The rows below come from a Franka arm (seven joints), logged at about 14 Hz.
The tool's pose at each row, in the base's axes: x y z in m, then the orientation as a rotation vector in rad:
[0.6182, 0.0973, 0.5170, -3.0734, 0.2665, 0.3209]
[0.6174, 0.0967, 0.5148, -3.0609, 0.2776, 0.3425]
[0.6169, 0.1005, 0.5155, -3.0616, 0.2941, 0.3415]
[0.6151, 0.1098, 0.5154, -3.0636, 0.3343, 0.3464]
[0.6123, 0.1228, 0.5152, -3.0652, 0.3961, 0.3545]
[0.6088, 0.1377, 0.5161, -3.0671, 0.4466, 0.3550]
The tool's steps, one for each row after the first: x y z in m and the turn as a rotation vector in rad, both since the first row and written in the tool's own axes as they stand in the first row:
[-0.0002, 0.0008, 0.0023, 0.0086, -0.0153, 0.0072]
[-0.0015, -0.0029, 0.0019, 0.0077, -0.0142, 0.0179]
[-0.0047, -0.0117, 0.0029, 0.0036, -0.0161, 0.0441]
[-0.0095, -0.0240, 0.0044, -0.0023, -0.0195, 0.0844]
[-0.0156, -0.0381, 0.0051, -0.0076, -0.0182, 0.1171]

